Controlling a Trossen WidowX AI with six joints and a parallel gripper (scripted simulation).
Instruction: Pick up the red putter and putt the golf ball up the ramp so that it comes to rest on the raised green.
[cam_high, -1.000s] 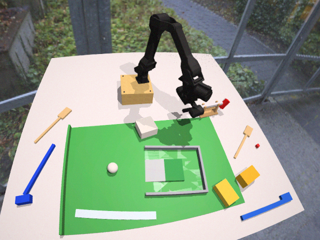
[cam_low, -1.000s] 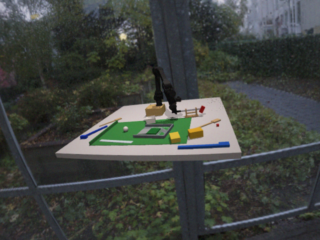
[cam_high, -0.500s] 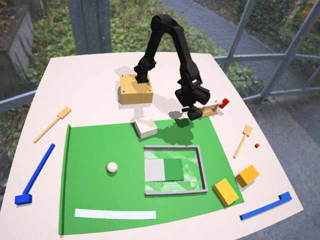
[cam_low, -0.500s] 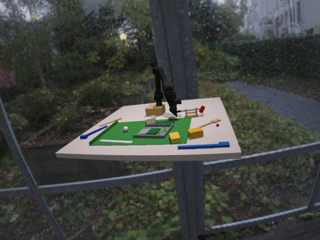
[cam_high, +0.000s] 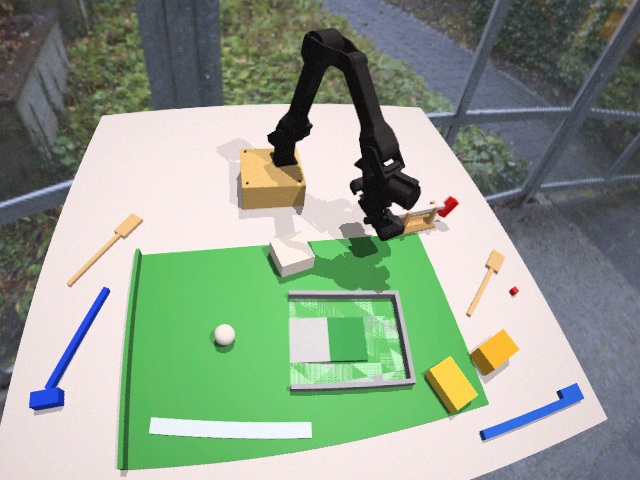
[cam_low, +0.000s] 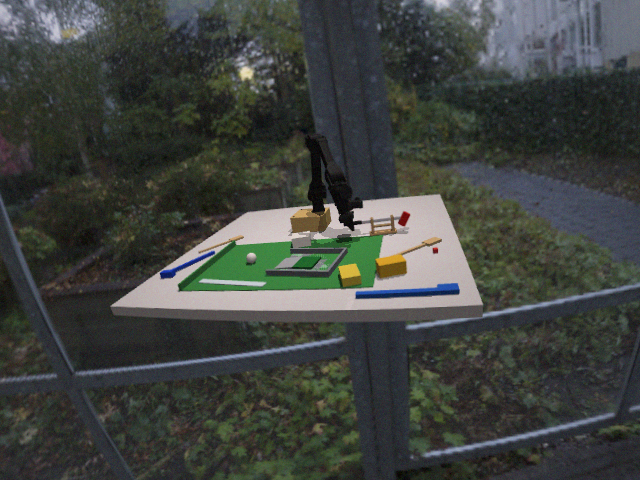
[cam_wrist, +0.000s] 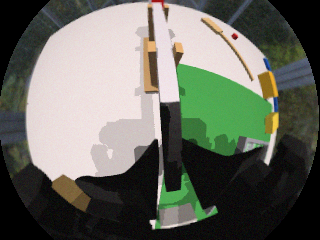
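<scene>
My gripper tip is 230 mm to the left of the white block, 10 mm short of it and 10 mm above it. From my gripper tip the other things lie so: wooden stand: 130 mm to the left; red putter: 110 mm to the left, 30 mm above; grey frame: 250 mm ahead, 170 mm to the right, 30 mm below.
</scene>
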